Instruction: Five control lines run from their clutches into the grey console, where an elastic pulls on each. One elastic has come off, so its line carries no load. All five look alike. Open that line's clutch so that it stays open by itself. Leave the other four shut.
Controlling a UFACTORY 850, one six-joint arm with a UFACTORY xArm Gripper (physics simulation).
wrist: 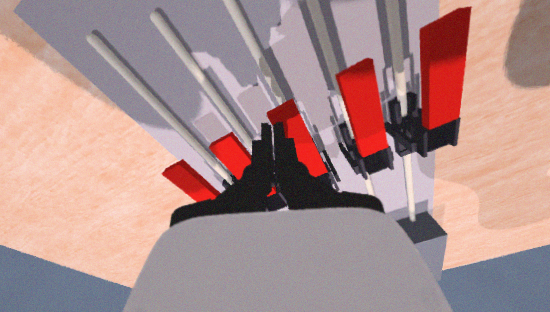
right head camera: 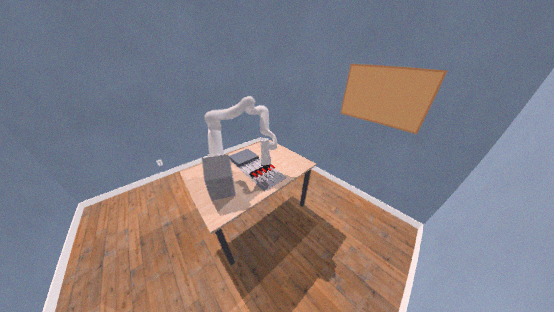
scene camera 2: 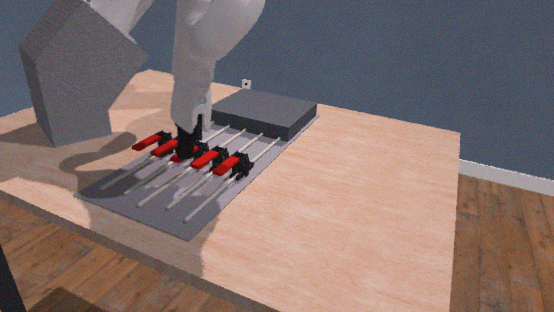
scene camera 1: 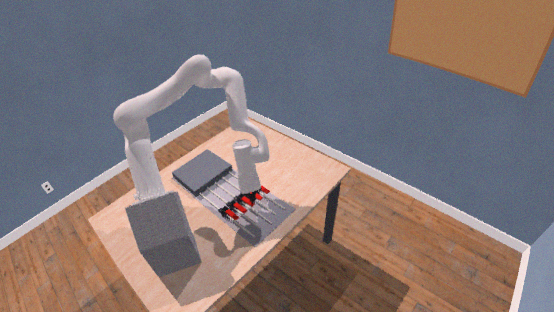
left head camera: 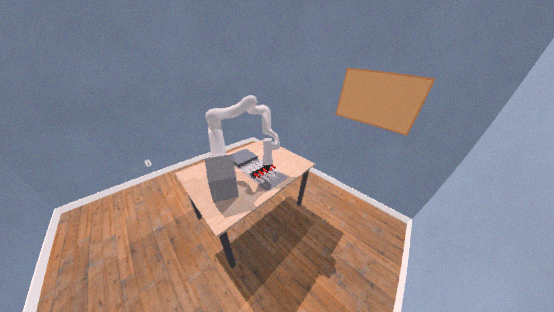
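Observation:
My black gripper (scene camera 2: 186,150) (wrist: 272,137) is shut and empty, low over the row of clutches, pointing down. In the wrist view its fingertips are beside the middle red lever (wrist: 300,137), between it and the lever (wrist: 231,152) to its left; contact cannot be told. In scene camera 2 the gripper partly hides the middle lever. The outer levers (scene camera 2: 146,142) (scene camera 2: 227,165) (wrist: 195,182) (wrist: 442,80) and the lever right of the middle in the wrist view (wrist: 367,112) lie down over their pale lines, looking alike. The grey console (scene camera 1: 202,170) (scene camera 2: 265,110) takes in the lines.
A grey mat (scene camera 1: 280,205) (scene camera 2: 165,220) lies under the clutches and lines on the wooden table (scene camera 1: 310,165) (scene camera 2: 350,200). The arm's grey base block (scene camera 1: 160,230) (scene camera 2: 75,75) stands beside the mat. The arm's shadow falls across part of the mat and table.

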